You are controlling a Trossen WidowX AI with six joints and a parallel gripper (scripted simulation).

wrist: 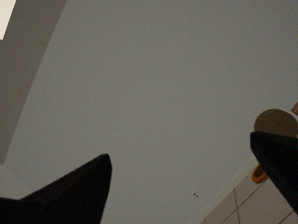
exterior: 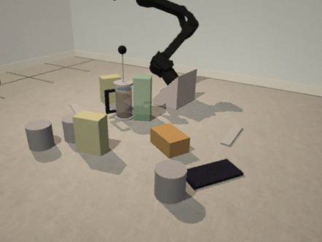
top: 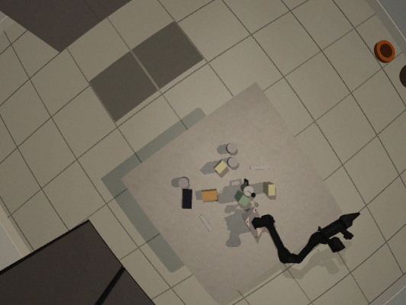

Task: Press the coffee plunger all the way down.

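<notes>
Now: the coffee press 310 mm ahead of my gripper tip, 400 mm to the left of it and 380 mm below it. Round my gripper tip: orange box (380 mm ahead, 670 mm to the left, 480 mm below); then dark slab (430 mm ahead, 830 mm to the left, 500 mm below); then green box (260 mm ahead, 470 mm to the left, 430 mm below).
</notes>
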